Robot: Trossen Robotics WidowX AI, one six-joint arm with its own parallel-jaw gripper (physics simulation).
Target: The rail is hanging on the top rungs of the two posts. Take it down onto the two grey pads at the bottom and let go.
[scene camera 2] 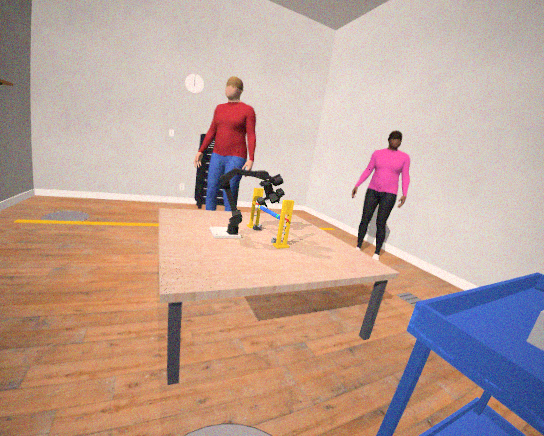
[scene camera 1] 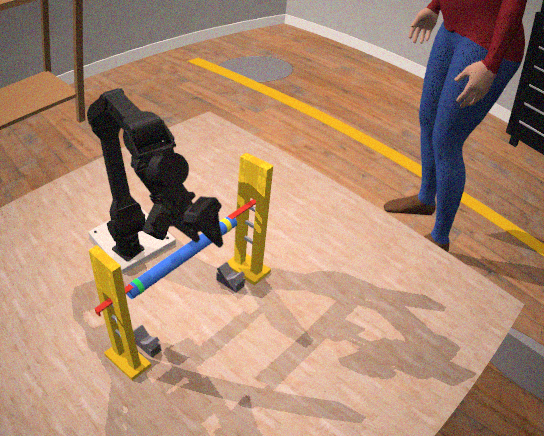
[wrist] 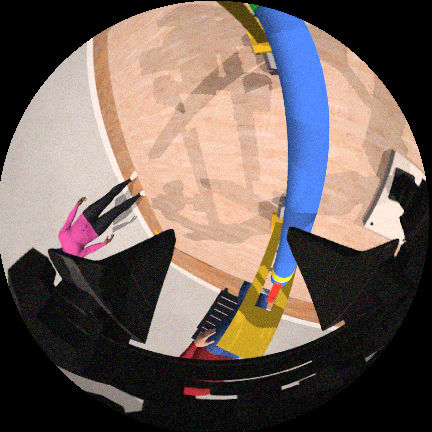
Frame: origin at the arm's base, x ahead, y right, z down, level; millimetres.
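Seen in the pictures: gripper, fingertip midpoint: [scene camera 2: 272, 205] [scene camera 1: 209, 243] [wrist: 233, 234]; arm's base, link origin: [scene camera 2: 232, 232] [scene camera 1: 128, 249] [wrist: 401, 186].
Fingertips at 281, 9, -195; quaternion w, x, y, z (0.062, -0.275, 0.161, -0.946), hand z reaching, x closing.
Pixels of each thing's middle, then the offset from my fingertips to it, as dx, dy, dz. "*": a spot on its surface instead. Level surfaces: height alone.
- blue rail, body centre: [wrist: 305, 175] [scene camera 1: 182, 255] [scene camera 2: 269, 211] -44, +31, +37
- green-band yellow post, surface spot: [scene camera 1: 106, 267] * -25, +236, -84
- yellow-band yellow post, body centre: [wrist: 274, 277] [scene camera 1: 251, 219] [scene camera 2: 256, 208] -31, -173, +63
- wooden table, surface height: dz +213
The blue rail [scene camera 1: 172, 258] [scene camera 2: 270, 212] [wrist: 307, 125] has red ends, one green band and one yellow band. It hangs high between the green-band yellow post [scene camera 1: 106, 267] [scene camera 2: 287, 210] and the yellow-band yellow post [scene camera 1: 254, 172] [scene camera 2: 257, 192] [wrist: 250, 330], red ends at their top rungs. One grey pad [scene camera 1: 147, 341] [scene camera 2: 274, 240] [wrist: 271, 62] lies by the first post's foot, the other grey pad [scene camera 1: 231, 277] [scene camera 2: 257, 227] [wrist: 281, 205] by the second's. My gripper [scene camera 1: 209, 242] [scene camera 2: 268, 202] [wrist: 233, 234] is open and empty near the rail's yellow-band half. In the wrist view the right fingertip overlaps the rail.
The arm's white base plate [scene camera 1: 162, 243] [scene camera 2: 218, 233] [wrist: 385, 215] sits on the wooden table [scene camera 1: 380, 305] [scene camera 2: 210, 267] behind the rail. A person in red [scene camera 1: 452, 125] [scene camera 2: 235, 130] and a person in pink [scene camera 2: 391, 170] [wrist: 77, 235] stand beyond the table. A blue cart [scene camera 2: 465, 345] stands at the right.
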